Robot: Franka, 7 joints.
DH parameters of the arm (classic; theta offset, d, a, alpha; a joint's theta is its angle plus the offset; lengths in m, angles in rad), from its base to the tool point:
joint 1: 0 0.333 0 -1.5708
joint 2: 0 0 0 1.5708
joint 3: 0 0.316 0.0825 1.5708
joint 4: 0 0 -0.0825 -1.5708
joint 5: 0 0.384 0 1.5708
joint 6: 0 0 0.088 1.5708
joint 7: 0 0.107 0 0
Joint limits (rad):
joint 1: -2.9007..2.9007
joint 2: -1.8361..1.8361
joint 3: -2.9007..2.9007
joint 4: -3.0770..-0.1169
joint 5: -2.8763..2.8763
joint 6: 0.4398..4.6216
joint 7: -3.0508..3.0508
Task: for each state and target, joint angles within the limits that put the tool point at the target. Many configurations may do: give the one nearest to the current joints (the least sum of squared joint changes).
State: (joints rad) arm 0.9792 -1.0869 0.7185 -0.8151 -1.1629 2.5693 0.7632
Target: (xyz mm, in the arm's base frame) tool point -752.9 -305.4 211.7
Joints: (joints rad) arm 0.9723 -1.8361 1.3249 -0.9789 -1.2352 2.8538 0.7632
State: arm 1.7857 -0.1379 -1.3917 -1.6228 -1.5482 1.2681 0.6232
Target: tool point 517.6 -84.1 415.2
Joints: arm 1.7820 -0.3747 -1.6164 -2.1070 -1.4294 1.3068 0.6232
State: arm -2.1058 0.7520 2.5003 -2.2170 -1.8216 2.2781 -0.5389
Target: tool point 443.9 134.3 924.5
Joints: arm -1.9813 0.3206 2.5357 -1.4514 -1.8727 2.2857 -0.5389
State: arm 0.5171 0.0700 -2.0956 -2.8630 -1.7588 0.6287 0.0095
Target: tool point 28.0 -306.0 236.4
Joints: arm 0.8115 -0.3142 -1.9076 -2.8952 -1.8341 0.8954 0.0095
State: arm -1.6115 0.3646 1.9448 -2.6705 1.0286 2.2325 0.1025
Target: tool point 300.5 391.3 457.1
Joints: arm -1.3349 0.3485 2.2357 -2.3231 1.0583 2.2351 0.1025
